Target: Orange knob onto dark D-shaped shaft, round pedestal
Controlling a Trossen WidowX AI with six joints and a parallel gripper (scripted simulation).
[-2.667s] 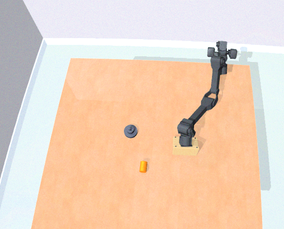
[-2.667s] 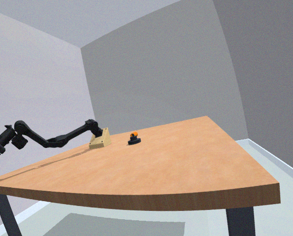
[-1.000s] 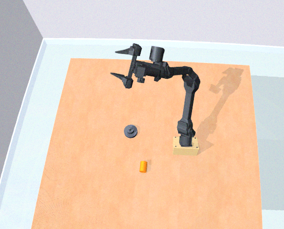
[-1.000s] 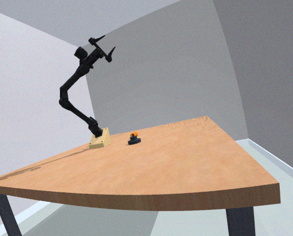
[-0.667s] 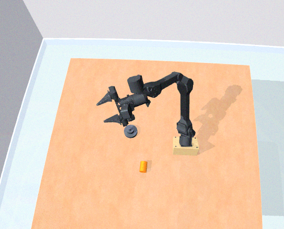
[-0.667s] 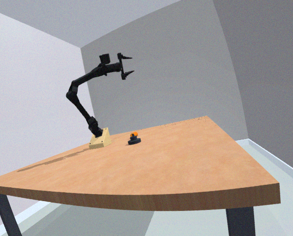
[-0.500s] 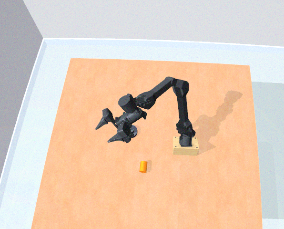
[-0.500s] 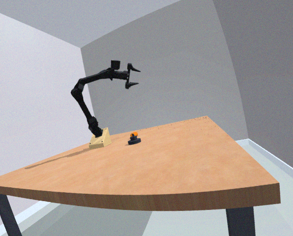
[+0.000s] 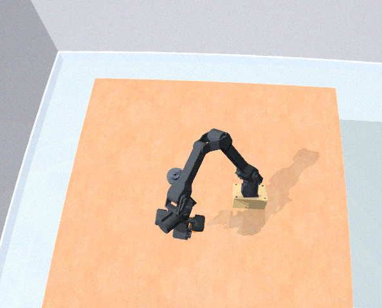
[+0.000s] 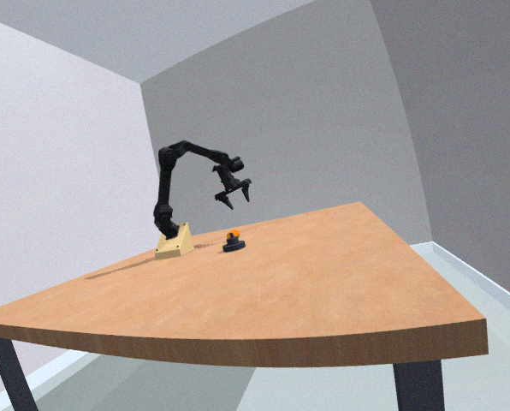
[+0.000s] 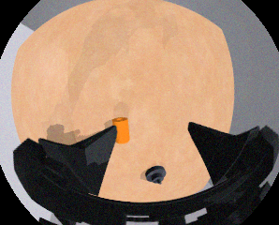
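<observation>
Now: the orange knob 6 cm behind my gripper tip, 4 cm to the right of it and 13 cm below it. Round my gripper tip: dark round pedestal: 2 cm ahead, 28 cm to the right, 11 cm below.
</observation>
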